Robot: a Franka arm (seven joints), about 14 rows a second.
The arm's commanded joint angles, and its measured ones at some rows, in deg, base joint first. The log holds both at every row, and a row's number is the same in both.
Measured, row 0: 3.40 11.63 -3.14 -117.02 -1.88 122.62 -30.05
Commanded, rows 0 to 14: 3.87 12.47 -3.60 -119.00 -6.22 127.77 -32.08; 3.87 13.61 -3.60 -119.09 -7.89 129.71 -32.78; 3.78 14.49 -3.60 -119.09 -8.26 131.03 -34.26; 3.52 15.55 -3.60 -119.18 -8.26 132.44 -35.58; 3.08 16.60 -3.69 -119.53 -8.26 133.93 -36.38; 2.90 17.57 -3.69 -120.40 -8.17 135.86 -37.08; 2.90 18.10 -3.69 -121.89 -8.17 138.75 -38.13; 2.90 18.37 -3.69 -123.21 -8.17 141.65 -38.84; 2.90 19.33 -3.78 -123.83 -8.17 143.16 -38.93; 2.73 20.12 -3.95 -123.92 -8.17 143.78 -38.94; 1.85 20.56 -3.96 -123.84 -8.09 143.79 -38.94; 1.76 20.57 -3.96 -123.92 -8.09 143.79 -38.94; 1.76 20.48 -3.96 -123.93 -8.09 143.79 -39.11; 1.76 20.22 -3.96 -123.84 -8.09 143.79 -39.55; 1.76 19.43 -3.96 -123.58 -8.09 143.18 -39.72
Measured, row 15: 2.02 21.25 -3.92 -122.80 -7.35 142.51 -38.38
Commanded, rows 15 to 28: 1.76 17.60 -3.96 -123.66 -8.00 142.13 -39.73; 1.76 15.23 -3.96 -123.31 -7.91 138.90 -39.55; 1.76 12.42 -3.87 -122.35 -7.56 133.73 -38.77; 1.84 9.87 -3.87 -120.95 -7.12 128.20 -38.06; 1.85 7.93 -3.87 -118.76 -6.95 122.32 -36.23; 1.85 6.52 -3.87 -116.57 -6.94 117.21 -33.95; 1.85 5.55 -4.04 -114.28 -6.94 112.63 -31.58; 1.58 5.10 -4.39 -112.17 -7.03 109.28 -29.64; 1.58 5.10 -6.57 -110.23 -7.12 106.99 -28.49; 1.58 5.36 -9.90 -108.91 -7.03 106.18 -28.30; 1.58 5.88 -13.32 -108.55 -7.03 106.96 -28.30; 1.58 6.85 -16.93 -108.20 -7.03 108.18 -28.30; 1.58 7.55 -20.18 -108.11 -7.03 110.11 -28.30; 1.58 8.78 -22.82 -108.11 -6.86 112.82 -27.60
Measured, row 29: 1.36 5.54 -18.36 -109.92 -7.27 110.12 -28.85
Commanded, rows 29 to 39: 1.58 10.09 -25.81 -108.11 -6.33 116.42 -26.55; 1.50 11.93 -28.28 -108.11 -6.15 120.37 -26.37; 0.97 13.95 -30.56 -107.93 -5.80 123.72 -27.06; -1.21 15.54 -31.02 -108.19 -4.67 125.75 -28.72; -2.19 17.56 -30.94 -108.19 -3.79 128.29 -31.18; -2.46 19.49 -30.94 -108.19 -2.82 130.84 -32.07; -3.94 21.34 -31.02 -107.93 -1.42 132.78 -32.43; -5.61 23.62 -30.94 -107.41 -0.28 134.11 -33.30; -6.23 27.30 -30.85 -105.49 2.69 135.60 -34.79; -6.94 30.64 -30.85 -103.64 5.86 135.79 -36.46; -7.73 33.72 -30.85 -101.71 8.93 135.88 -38.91
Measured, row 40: -6.06 26.64 -30.90 -107.73 3.92 135.76 -34.85
